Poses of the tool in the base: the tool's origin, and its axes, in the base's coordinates. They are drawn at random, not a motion.
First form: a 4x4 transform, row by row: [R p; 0 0 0 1], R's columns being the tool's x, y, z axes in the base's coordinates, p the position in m. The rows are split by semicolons.
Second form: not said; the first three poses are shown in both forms.
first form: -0.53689 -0.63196 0.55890 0.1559; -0.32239 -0.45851 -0.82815 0.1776; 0.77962 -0.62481 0.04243 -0.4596; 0 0 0 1
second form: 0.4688 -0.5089 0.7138 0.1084 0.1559 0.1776 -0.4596
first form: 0.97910 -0.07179 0.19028 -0.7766; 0.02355 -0.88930 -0.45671 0.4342; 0.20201 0.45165 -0.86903 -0.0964; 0 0 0 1
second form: 0.9666 -0.0125 0.1015 0.2349 -0.7766 0.4342 -0.0964
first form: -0.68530 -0.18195 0.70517 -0.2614; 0.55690 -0.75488 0.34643 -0.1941; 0.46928 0.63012 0.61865 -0.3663; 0 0 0 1
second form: 0.3358 0.2792 0.8745 0.2112 -0.2614 -0.1941 -0.3663
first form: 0.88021 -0.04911 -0.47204 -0.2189; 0.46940 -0.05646 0.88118 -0.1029; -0.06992 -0.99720 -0.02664 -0.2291; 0 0 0 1
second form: -0.7006 -0.1500 0.1934 0.6703 -0.2189 -0.1029 -0.2291
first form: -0.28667 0.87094 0.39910 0.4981; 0.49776 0.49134 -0.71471 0.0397; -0.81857 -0.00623 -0.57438 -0.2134; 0 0 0 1
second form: 0.4462 0.7669 -0.2350 0.3970 0.4981 0.0397 -0.2134
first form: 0.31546 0.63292 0.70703 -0.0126; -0.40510 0.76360 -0.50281 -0.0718; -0.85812 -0.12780 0.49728 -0.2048; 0 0 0 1
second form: 0.1168 0.4876 -0.3234 0.8025 -0.0126 -0.0718 -0.2048
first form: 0.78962 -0.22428 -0.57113 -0.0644; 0.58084 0.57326 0.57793 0.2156; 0.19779 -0.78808 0.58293 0.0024; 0 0 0 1
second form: -0.3979 -0.2240 0.2345 0.8582 -0.0644 0.2156 0.0024
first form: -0.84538 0.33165 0.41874 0.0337; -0.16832 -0.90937 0.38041 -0.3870; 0.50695 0.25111 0.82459 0.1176; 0 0 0 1
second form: -0.2446 -0.1669 -0.9460 0.1321 0.0337 -0.3870 0.1176
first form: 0.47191 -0.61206 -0.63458 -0.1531; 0.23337 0.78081 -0.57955 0.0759; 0.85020 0.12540 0.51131 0.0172; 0 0 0 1
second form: 0.2120 -0.4465 0.2543 0.8313 -0.1531 0.0759 0.0172
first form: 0.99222 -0.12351 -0.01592 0.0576; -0.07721 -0.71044 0.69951 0.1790; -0.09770 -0.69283 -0.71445 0.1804; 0 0 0 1
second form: -0.9243 0.0543 0.0307 0.3766 0.0576 0.1790 0.1804
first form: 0.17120 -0.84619 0.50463 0.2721; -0.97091 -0.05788 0.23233 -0.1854; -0.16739 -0.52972 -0.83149 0.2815; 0 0 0 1
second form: -0.7177 0.6329 -0.1175 0.2654 0.2721 -0.1854 0.2815
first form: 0.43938 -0.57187 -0.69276 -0.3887; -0.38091 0.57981 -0.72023 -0.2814; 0.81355 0.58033 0.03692 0.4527; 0 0 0 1
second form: 0.4535 -0.5252 0.0666 0.7170 -0.3887 -0.2814 0.4527
